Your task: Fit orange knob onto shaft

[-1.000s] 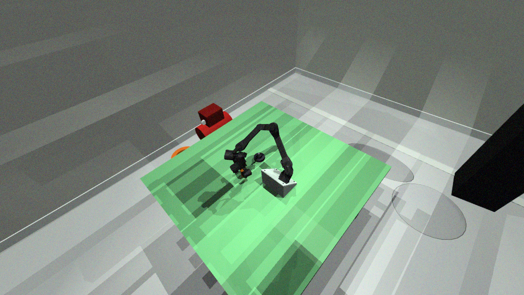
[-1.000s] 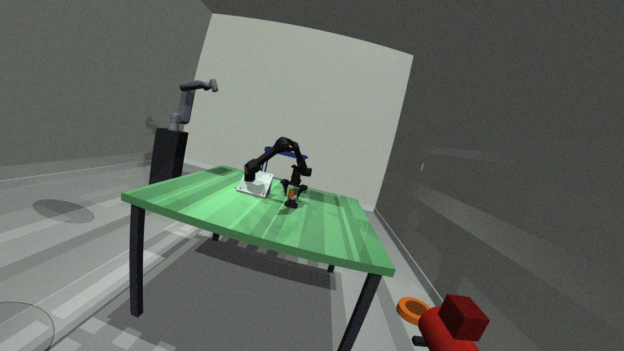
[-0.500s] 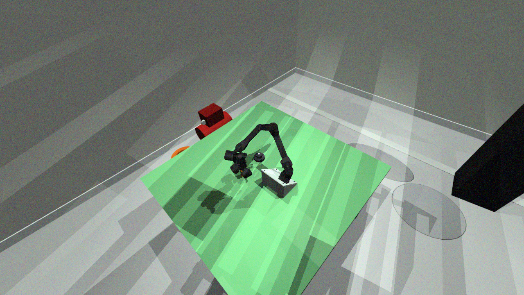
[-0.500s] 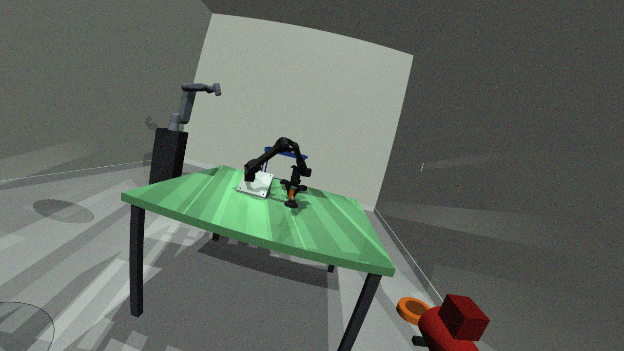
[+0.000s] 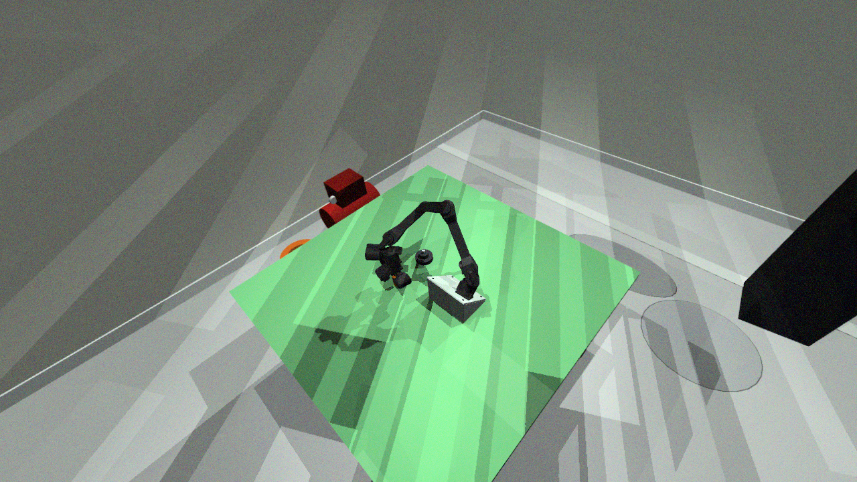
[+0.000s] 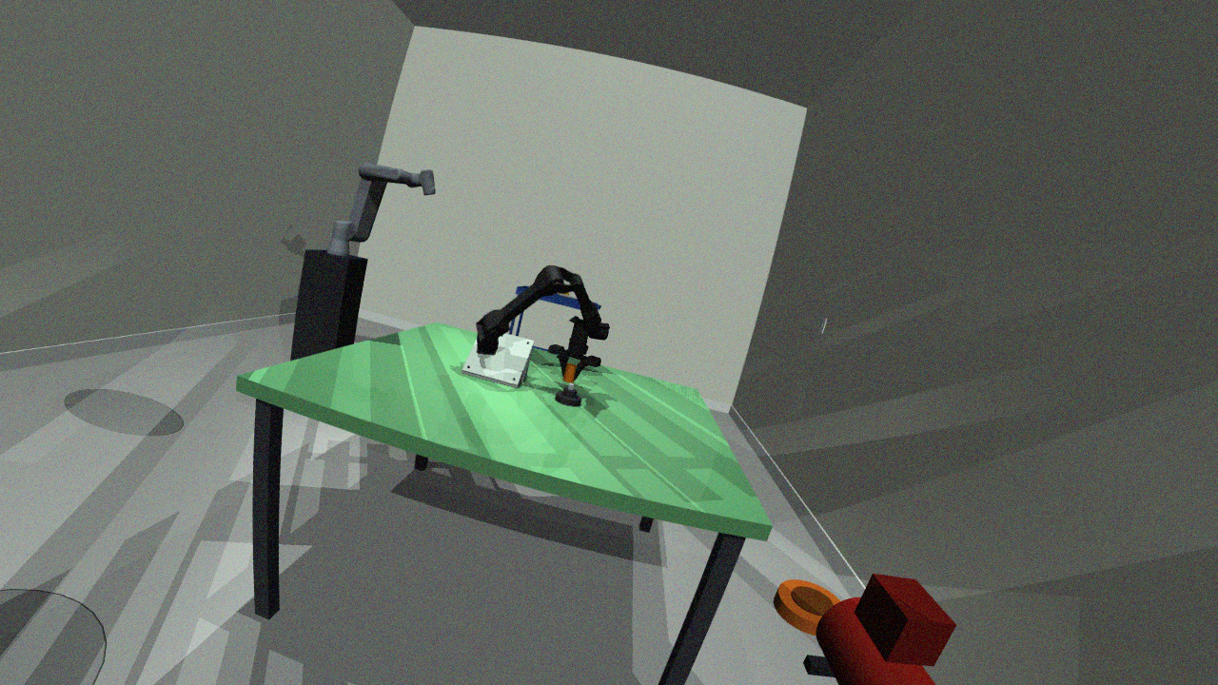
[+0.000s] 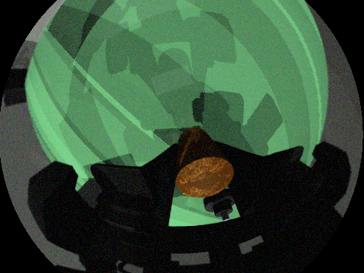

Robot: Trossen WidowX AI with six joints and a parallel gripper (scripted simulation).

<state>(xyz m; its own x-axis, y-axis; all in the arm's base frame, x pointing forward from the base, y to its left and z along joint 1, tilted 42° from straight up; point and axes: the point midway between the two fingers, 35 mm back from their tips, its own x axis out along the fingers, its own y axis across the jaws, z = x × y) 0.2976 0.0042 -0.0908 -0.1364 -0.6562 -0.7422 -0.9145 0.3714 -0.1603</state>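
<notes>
Right now the dark round pedestal is 19 cm to the right of my gripper tip. Round my gripper tip: orange knob: 3 cm above.
</notes>
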